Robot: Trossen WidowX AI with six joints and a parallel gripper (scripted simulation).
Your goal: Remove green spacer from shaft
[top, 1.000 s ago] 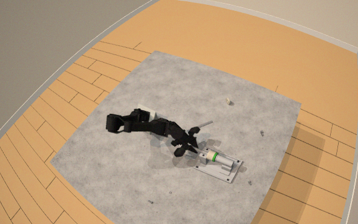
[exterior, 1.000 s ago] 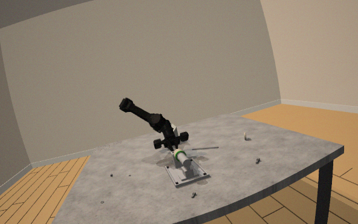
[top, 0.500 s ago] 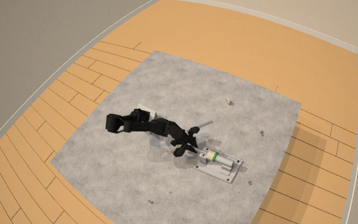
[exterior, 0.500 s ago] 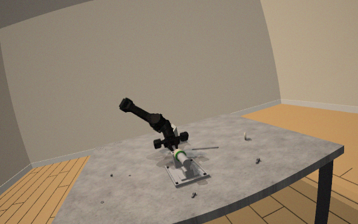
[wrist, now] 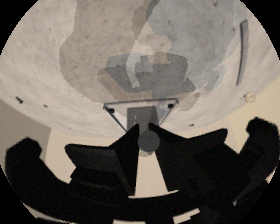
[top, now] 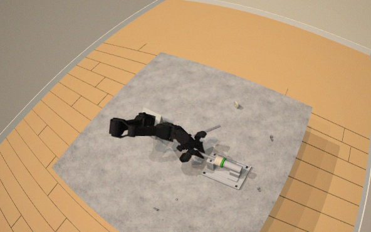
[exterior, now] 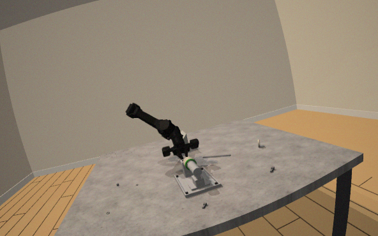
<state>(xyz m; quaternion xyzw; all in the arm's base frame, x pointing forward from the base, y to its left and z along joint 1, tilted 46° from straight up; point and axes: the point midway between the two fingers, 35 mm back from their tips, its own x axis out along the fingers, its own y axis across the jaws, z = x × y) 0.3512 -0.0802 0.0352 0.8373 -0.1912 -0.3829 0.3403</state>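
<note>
Right now the shaft is 40 mm ahead of my gripper tip and 20 mm above it. Also, from my gripper tip: thin grey rod (80 mm behind, 190 mm to the left, 50 mm below); beige spacer (90 mm ahead, 10 mm to the right, 20 mm above); green spacer (110 mm ahead, 10 mm to the right, 20 mm above).
</note>
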